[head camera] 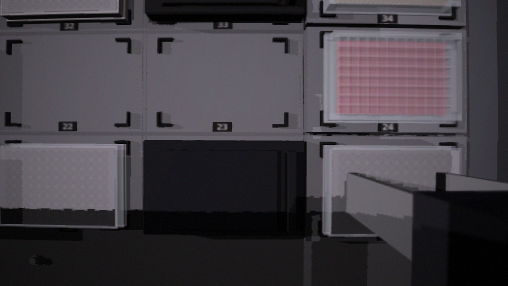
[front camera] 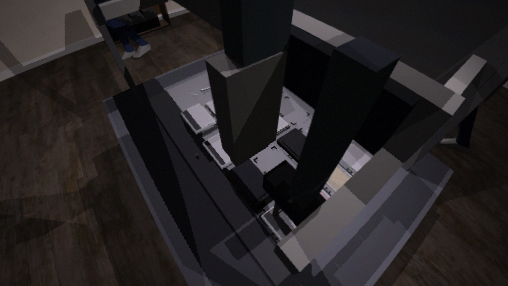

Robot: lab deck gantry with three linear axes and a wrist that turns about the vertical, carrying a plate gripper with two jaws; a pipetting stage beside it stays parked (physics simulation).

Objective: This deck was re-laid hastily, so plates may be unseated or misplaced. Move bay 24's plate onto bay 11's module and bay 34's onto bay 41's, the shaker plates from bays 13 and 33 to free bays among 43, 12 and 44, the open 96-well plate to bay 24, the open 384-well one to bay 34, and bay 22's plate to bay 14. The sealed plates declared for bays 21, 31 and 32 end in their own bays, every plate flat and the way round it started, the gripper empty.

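Frame: origin at the robot's base, x back, y right, z up, level; centimetres.
Seen in the pictures: gripper, fingertip midpoint: point(head camera: 396, 192) point(front camera: 288, 223); robot's base, link origin: point(front camera: 182, 117).
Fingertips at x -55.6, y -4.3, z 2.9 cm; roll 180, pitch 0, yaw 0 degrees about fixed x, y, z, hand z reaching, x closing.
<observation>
Offsets run from my fingertips to a thing's middle. "*": to the spot under its first point.
My gripper point(front camera: 284, 212) point(head camera: 392, 181) is open, its jaws apart above the whitish clear-edged plate {dx +0.0, dy +0.0, dz -0.7 cm} point(front camera: 280, 222) point(head camera: 341, 162) at bay 14. Bay 24's pink-filled plate {dx +0.0, dy -10.7, dz -0.7 cm} point(head camera: 392, 77) looks flat. Bay 34's plate with yellowish contents {dx +0.0, dy -21.4, dz -0.7 cm} point(front camera: 340, 179) point(head camera: 395, 6) shows partly in the head view. A pale plate {dx +32.8, dy +0.0, dz -2.2 cm} point(front camera: 217, 152) point(head camera: 60, 175) lies at bay 12. Another pale plate {dx +0.0, dy -32.1, dz -0.7 cm} point(front camera: 357, 156) shows at bay 44. Part of bay 32's plate {* dx +32.6, dy -17.9, dz -1.5 cm} point(head camera: 60, 7) shows. Black modules at bay 13 {dx +16.0, dy -0.1, dz -1.3 cm} point(head camera: 215, 185) and bay 33 {dx +16.0, dy -21.5, dz -1.3 cm} point(front camera: 290, 140) point(head camera: 225, 9) show no plate. Bays 21 and 31 are hidden.
The wide grey stage point(front camera: 250, 105) stands over the deck's middle in the front view and hides several bays. The gripper's dark column point(front camera: 340, 105) rises beside it. A pale beam point(front camera: 330, 222) crosses near the right edge. Bays 22 and 23 show corner brackets.
</observation>
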